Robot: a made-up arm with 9 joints. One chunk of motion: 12 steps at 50 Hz.
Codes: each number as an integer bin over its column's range. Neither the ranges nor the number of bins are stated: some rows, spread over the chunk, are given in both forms.
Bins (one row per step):
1: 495 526 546 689 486 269
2: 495 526 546 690 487 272
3: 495 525 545 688 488 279
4: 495 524 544 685 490 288
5: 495 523 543 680 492 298
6: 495 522 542 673 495 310
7: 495 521 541 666 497 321
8: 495 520 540 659 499 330
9: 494 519 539 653 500 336
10: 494 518 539 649 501 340
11: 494 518 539 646 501 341
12: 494 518 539 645 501 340
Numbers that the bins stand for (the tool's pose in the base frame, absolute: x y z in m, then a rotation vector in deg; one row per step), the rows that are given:
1: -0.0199 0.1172 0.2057 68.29 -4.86 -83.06
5: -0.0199 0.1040 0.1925 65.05 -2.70 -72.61
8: -0.0199 0.0907 0.1792 57.48 -0.18 -61.08
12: -0.0243 0.0819 0.1748 52.43 0.54 -57.48
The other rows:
2: -0.0199 0.1172 0.2057 68.65 -4.50 -81.98
3: -0.0199 0.1128 0.2013 67.93 -4.14 -79.46
4: -0.0199 0.1084 0.1969 66.85 -3.42 -76.22
6: -0.0199 0.0995 0.1880 62.52 -1.62 -68.29
7: -0.0199 0.0951 0.1836 60.00 -0.90 -64.32
9: -0.0243 0.0863 0.1748 55.32 0.18 -58.92
10: -0.0243 0.0819 0.1748 53.87 0.54 -57.48
11: -0.0243 0.0819 0.1748 52.79 0.54 -57.12

